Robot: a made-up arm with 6 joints. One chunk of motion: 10 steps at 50 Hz.
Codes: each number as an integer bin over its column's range. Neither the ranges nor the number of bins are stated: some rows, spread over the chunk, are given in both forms.
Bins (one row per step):
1: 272 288 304 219 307 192
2: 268 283 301 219 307 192
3: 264 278 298 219 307 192
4: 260 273 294 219 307 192
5: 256 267 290 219 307 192
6: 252 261 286 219 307 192
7: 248 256 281 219 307 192
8: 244 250 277 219 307 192
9: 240 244 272 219 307 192
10: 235 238 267 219 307 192
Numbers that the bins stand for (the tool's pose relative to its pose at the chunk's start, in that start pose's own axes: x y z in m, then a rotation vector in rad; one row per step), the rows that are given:
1: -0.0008 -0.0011 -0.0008 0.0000 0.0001 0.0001
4: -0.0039 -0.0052 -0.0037 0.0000 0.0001 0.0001
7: -0.0069 -0.0099 -0.0075 0.0000 0.0001 0.0001
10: -0.0102 -0.0148 -0.0116 0.0000 0.0001 0.0001
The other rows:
2: -0.0018 -0.0025 -0.0016 0.0000 0.0001 0.0001
3: -0.0028 -0.0038 -0.0025 0.0000 0.0001 0.0001
5: -0.0049 -0.0068 -0.0049 0.0000 0.0001 0.0001
6: -0.0059 -0.0085 -0.0060 0.0000 0.0001 0.0001
8: -0.0079 -0.0115 -0.0087 0.0000 0.0001 0.0001
9: -0.0089 -0.0132 -0.0102 0.0000 0.0001 0.0001

